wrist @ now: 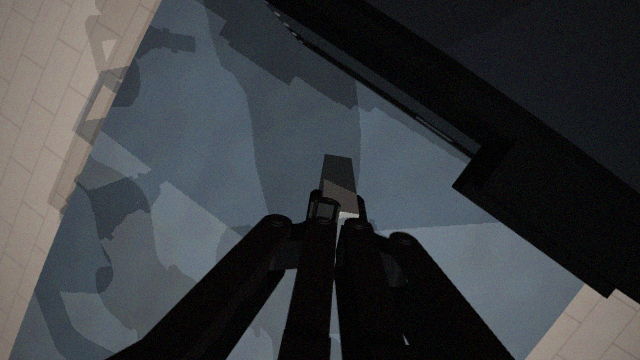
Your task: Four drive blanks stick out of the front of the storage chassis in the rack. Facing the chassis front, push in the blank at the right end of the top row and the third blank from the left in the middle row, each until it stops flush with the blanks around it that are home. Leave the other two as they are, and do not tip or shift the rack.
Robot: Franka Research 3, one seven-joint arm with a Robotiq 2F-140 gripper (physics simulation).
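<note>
My gripper is shut, its two grey finger pads together with no thing between them. It hangs in the middle of the wrist view, over the blue surface, to the left of the rack as pictured. The dark rack with the chassis fills the upper right, its long edge running diagonally. A black block-like part juts from that edge at the right. The fingertips show apart from the dark edge in the picture. The drive blanks cannot be made out, nor can the rows of the chassis front; the structure is very dark.
The blue surface lies below, with several overlapping shadows. Pale floor tiles show along the left and more tiles at the lower right. A thin dark rail-like strip runs beside the rack's edge.
</note>
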